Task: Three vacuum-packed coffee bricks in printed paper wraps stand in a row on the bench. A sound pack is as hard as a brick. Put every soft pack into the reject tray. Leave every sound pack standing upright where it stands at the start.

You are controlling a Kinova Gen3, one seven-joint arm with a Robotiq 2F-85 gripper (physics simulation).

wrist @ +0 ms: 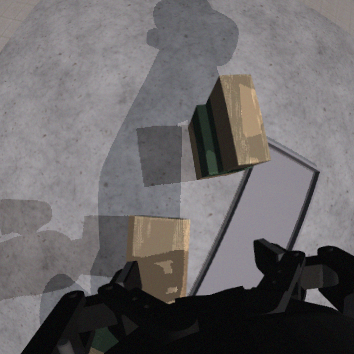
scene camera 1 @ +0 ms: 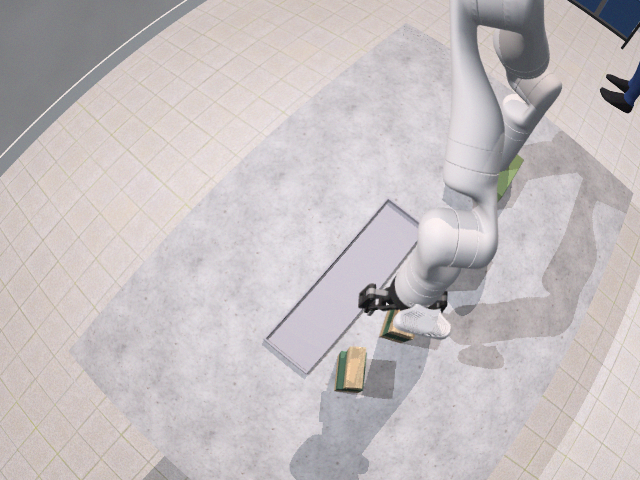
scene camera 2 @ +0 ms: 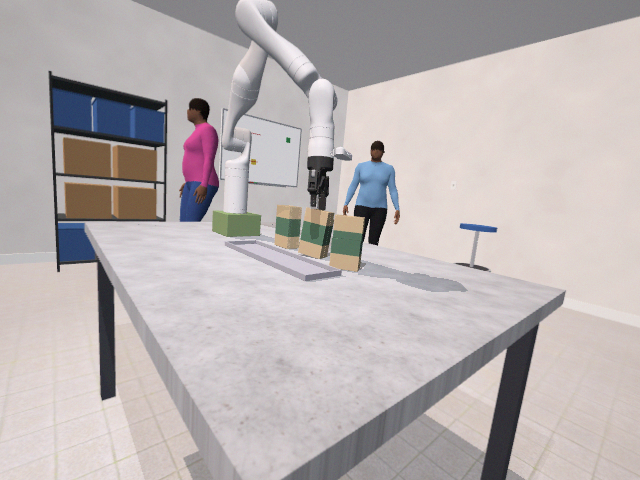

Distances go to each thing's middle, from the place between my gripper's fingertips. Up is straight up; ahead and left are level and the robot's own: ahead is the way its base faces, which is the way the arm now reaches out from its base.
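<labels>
Grey reject tray (scene camera 1: 327, 308): 3 cm behind my hand, 11 cm to the right of it, 16 cm below it.
</labels>
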